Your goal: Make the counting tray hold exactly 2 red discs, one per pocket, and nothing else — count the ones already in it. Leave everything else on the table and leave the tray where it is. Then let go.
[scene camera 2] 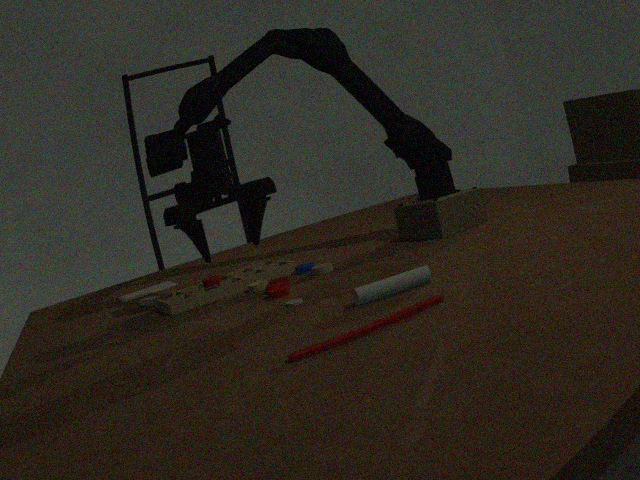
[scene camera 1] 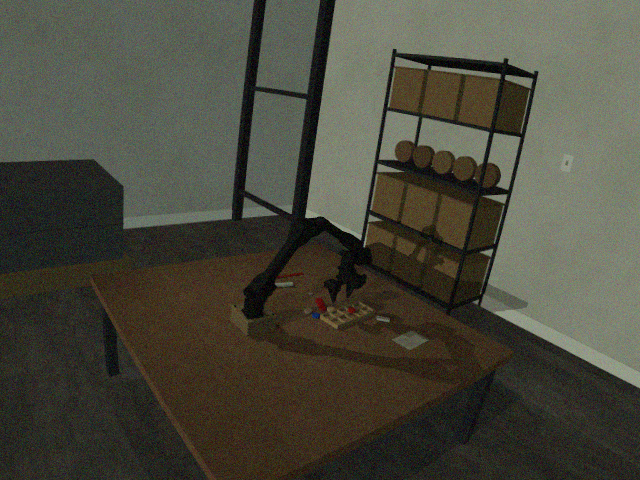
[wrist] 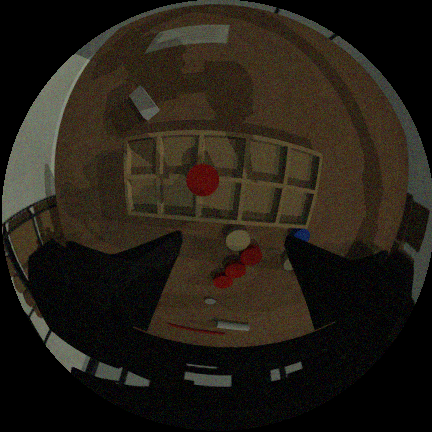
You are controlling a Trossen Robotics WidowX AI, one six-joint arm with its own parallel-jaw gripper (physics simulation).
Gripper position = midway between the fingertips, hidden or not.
Labels:
My gripper (scene camera 2: 232,253) is open, holding nothing. Also in view: a counting tray (scene camera 1: 338,318). A red rod (scene camera 2: 355,334) sits on the table. A flat grey plate (wrist: 205,33) rests on the table.

